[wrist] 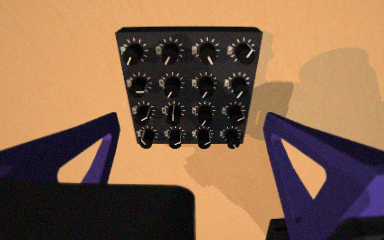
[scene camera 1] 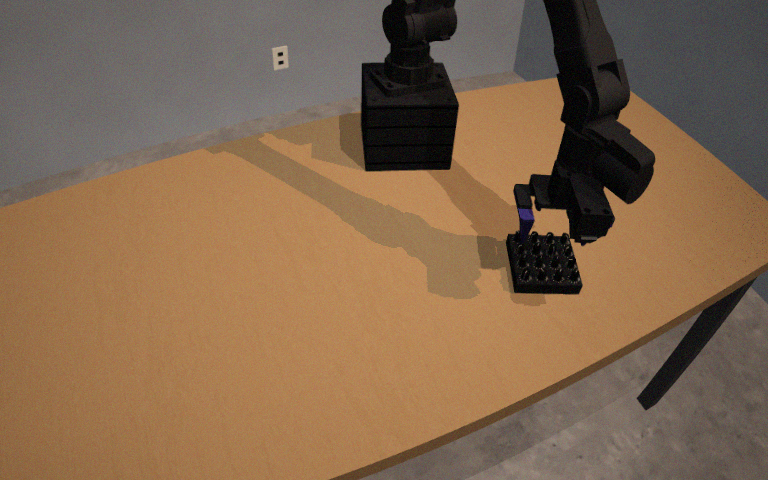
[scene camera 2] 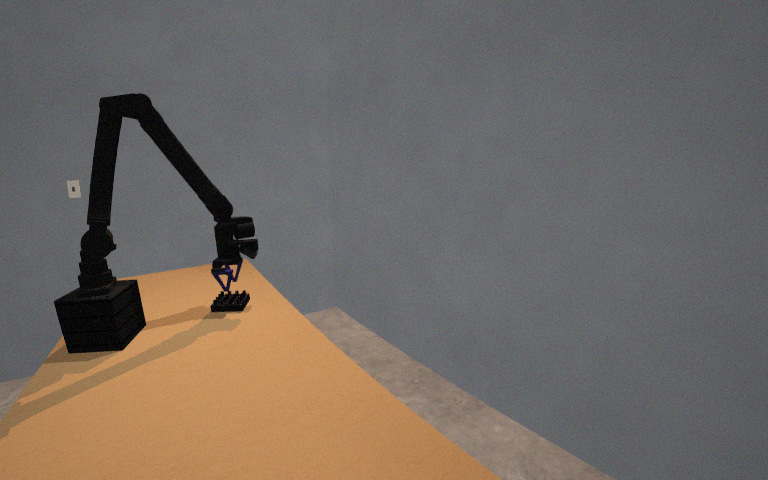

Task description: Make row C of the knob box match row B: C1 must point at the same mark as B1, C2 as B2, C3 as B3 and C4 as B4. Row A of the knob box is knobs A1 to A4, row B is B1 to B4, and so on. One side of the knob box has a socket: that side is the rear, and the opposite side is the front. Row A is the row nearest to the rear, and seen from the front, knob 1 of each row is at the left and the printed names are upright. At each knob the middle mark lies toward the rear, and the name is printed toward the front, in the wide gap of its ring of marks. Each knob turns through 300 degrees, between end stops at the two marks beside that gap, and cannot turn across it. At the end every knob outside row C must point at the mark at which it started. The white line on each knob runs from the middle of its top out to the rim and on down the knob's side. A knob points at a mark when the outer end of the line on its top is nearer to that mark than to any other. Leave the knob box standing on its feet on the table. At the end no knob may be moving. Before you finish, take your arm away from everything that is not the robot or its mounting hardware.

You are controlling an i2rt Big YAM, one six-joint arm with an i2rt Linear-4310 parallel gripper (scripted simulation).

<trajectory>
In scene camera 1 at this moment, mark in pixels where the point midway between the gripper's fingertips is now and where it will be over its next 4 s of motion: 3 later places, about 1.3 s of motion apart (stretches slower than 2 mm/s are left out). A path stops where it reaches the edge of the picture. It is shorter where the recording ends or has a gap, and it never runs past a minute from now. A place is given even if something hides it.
The gripper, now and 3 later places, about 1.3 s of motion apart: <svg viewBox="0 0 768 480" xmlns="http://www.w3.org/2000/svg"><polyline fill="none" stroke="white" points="552,241 545,220 562,235 569,250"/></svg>
</trajectory>
